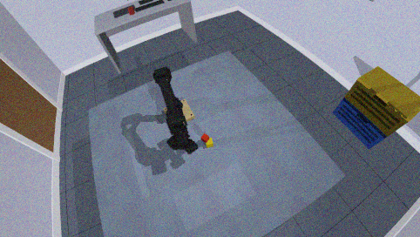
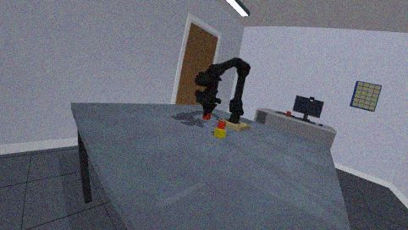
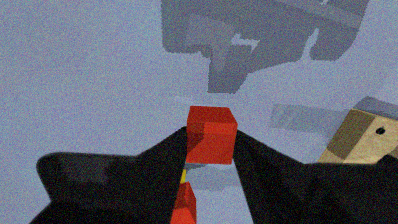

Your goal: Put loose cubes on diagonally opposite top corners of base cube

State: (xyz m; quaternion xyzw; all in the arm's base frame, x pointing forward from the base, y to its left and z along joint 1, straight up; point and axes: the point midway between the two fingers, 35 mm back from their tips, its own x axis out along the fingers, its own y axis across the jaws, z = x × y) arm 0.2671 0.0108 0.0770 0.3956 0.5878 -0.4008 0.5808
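Now: gripper tip 130 mm to the right of the yellow cube and 50 mm above it. The rest, counted from my gripper tip: red cube: right at my gripper tip.
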